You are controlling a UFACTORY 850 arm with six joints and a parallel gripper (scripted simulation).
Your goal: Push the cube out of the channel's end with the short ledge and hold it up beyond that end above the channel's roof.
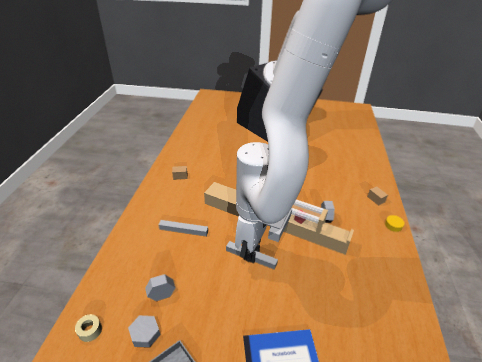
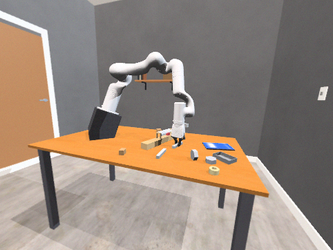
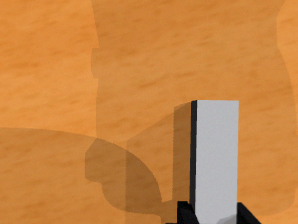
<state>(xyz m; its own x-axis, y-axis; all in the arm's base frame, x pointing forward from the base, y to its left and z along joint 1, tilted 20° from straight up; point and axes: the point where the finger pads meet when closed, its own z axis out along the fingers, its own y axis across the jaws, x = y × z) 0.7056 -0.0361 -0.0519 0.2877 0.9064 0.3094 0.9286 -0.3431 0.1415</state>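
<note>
The grey rod is 60 mm behind my hand, 200 mm to the right of it and 10 mm below it. The rest, counted from my hand: tan cube 310 mm behind, 280 mm to the right, 10 mm below; grey tray 330 mm ahead, 130 mm to the right, 20 mm below; red cube 120 mm behind, 120 mm to the left, 30 mm above.
</note>
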